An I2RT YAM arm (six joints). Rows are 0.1 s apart.
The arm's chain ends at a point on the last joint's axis. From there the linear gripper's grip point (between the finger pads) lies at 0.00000 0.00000 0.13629 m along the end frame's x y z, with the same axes.
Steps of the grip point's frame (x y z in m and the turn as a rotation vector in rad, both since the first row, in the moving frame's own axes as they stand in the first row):
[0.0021 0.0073 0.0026 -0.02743 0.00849 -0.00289]
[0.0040 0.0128 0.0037 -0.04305 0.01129 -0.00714]
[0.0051 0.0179 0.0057 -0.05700 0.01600 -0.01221]
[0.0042 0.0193 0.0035 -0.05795 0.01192 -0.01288]
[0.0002 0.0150 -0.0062 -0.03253 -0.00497 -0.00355]
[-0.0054 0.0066 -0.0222 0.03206 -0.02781 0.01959]
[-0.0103 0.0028 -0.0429 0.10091 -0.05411 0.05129]
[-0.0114 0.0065 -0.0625 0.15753 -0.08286 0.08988]
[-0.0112 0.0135 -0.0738 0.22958 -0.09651 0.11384]
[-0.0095 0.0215 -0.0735 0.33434 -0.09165 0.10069]
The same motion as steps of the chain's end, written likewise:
[0.0009 0.0036 0.0027 -0.02743 0.00849 -0.00289]
[0.0024 0.0069 0.0038 -0.04305 0.01129 -0.00714]
[0.0029 0.0101 0.0059 -0.05700 0.01600 -0.01221]
[0.0025 0.0114 0.0037 -0.05795 0.01192 -0.01288]
[0.0009 0.0106 -0.0061 -0.03253 -0.00497 -0.00355]
[-0.0017 0.0110 -0.0221 0.03206 -0.02781 0.01959]
[-0.0033 0.0167 -0.0420 0.10091 -0.05411 0.05129]
[-0.0011 0.0283 -0.0603 0.15753 -0.08286 0.08988]
[0.0000 0.0451 -0.0696 0.22958 -0.09651 0.11384]
[0.0005 0.0667 -0.0654 0.33434 -0.09165 0.10069]

